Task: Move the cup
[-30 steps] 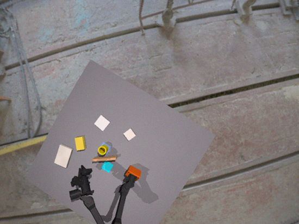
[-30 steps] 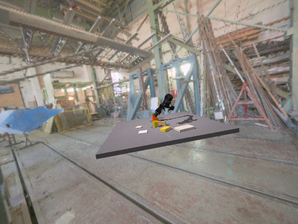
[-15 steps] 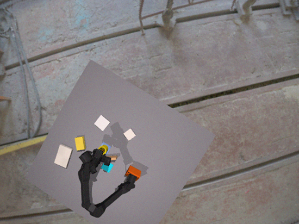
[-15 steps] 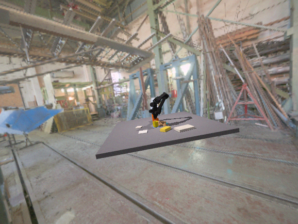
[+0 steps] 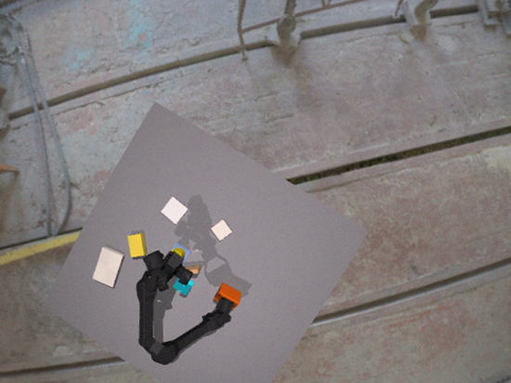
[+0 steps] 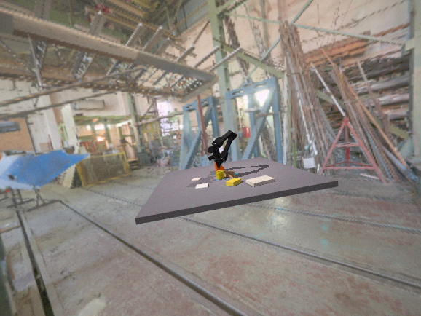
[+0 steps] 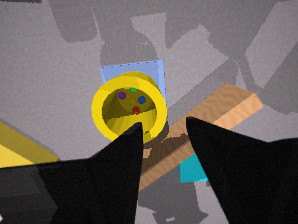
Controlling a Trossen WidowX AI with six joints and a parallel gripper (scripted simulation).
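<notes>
My gripper tip is 30 mm short of the yellow cup, 10 mm to the left of it and 60 mm above it. Round my gripper tip: cyan pad (50 mm behind, 140 mm to the left, 110 mm below); light blue pad (30 mm ahead, 10 mm to the right, 110 mm below); wooden bar (10 mm behind, 70 mm to the left, 80 mm below).
</notes>
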